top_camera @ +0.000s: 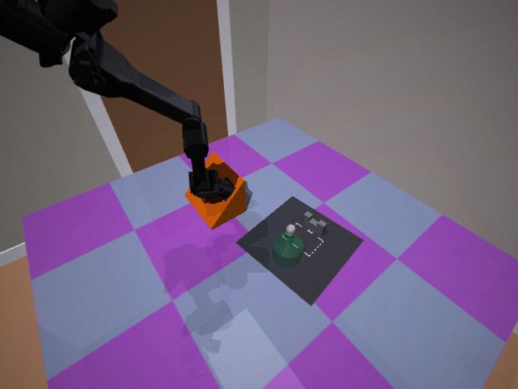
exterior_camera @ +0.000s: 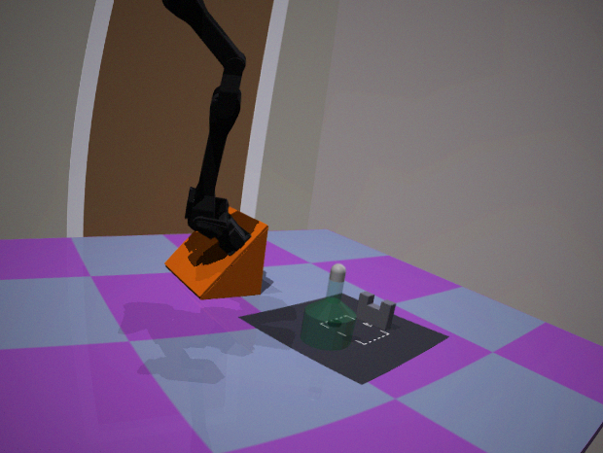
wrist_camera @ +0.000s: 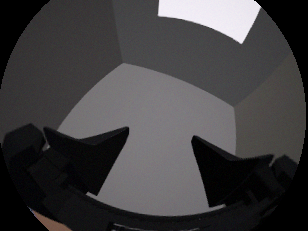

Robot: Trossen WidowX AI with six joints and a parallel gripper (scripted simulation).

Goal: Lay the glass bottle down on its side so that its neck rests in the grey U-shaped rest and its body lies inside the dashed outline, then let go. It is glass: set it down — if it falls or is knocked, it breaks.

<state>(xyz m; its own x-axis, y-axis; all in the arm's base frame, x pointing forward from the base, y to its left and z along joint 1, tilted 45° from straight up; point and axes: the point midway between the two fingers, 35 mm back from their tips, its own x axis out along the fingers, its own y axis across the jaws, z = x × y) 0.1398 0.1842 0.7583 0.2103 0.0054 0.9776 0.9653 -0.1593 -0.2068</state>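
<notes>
Right now my gripper tip is 9 cm short of the green glass bottle, 49 cm to the right of it and 71 cm above it. The rest, counted from my gripper tip: dark mat: 8 cm ahead, 57 cm to the left, 79 cm below.
</notes>
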